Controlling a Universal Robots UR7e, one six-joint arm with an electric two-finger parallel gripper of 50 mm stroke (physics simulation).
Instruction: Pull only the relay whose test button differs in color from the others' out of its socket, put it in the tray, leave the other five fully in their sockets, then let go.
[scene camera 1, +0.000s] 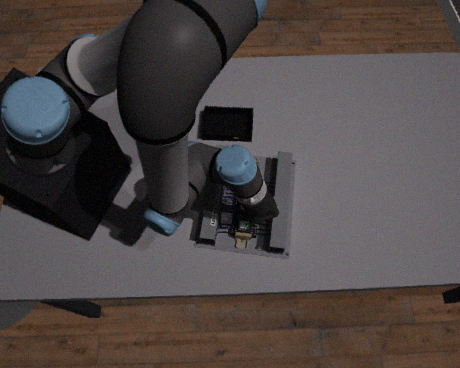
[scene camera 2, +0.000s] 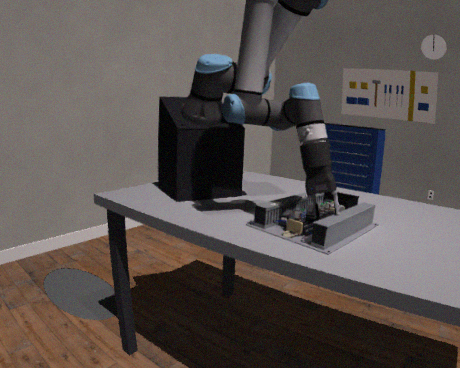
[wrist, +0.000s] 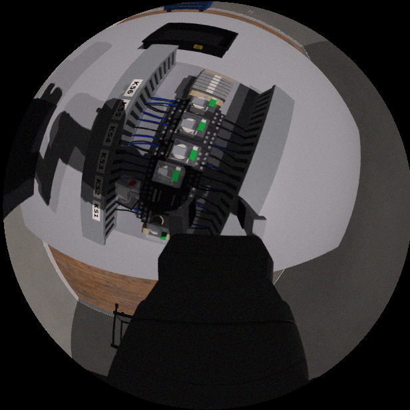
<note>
In view: my gripper (scene camera 2: 327, 215) and a base plate (wrist: 177, 83).
My gripper also shows in the wrist view (wrist: 216, 207).
</note>
